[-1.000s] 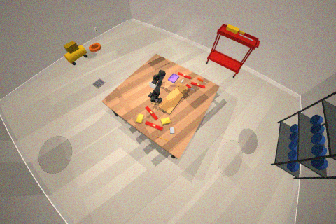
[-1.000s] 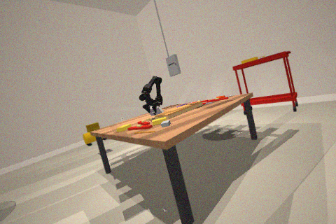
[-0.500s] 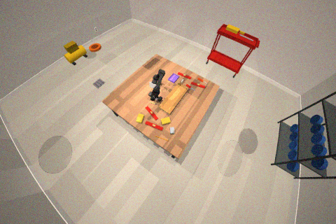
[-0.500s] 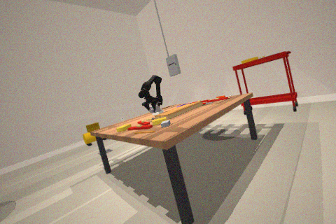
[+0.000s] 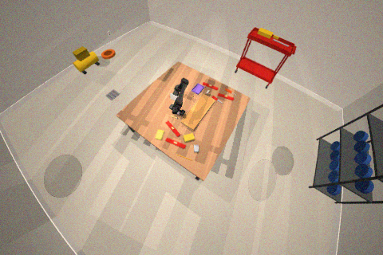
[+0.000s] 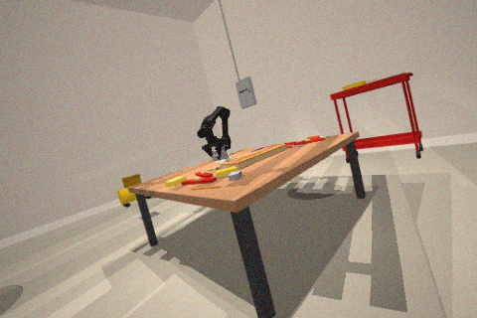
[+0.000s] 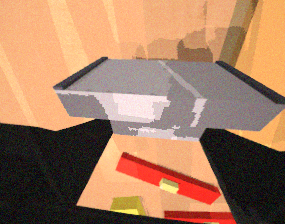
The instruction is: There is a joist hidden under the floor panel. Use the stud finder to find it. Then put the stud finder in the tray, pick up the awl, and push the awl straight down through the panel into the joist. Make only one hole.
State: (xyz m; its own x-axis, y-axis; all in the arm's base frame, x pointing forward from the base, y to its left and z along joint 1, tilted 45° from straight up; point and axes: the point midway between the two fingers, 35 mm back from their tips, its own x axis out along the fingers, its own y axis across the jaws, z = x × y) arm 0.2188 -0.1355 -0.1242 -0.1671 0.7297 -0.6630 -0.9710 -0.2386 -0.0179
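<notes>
The grey stud finder is 10 mm ahead of my gripper tip and 10 mm to the left of it. The rest, counted from my gripper tip: small grey block 430 mm ahead, 160 mm to the right, 70 mm below; then awl 10 mm ahead, 30 mm to the right, 70 mm below; then purple flat tray 100 mm behind, 520 mm to the left, 70 mm below.
</notes>
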